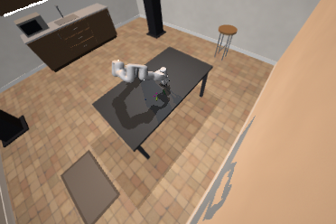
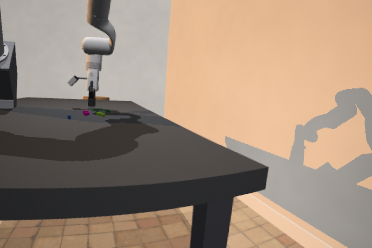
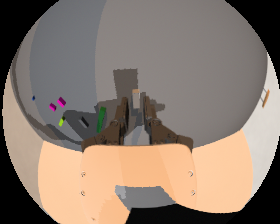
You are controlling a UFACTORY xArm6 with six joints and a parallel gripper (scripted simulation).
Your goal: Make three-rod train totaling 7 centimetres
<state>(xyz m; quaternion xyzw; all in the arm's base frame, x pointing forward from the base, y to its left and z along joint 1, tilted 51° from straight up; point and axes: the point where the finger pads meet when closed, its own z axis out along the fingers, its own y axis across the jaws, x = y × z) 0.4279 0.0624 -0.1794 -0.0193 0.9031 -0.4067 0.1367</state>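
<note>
Now: hand 70 mm past the blue rod, 310 mm to the left of it and 30 mm above it. Also, from my hand: pale grey piece (50 mm ahead, 130 mm to the right, 30 mm below); then magenta rod (10 mm behind, 210 mm to the right, 30 mm below); then green rod (50 mm ahead, 80 mm to the right, 30 mm below).
</note>
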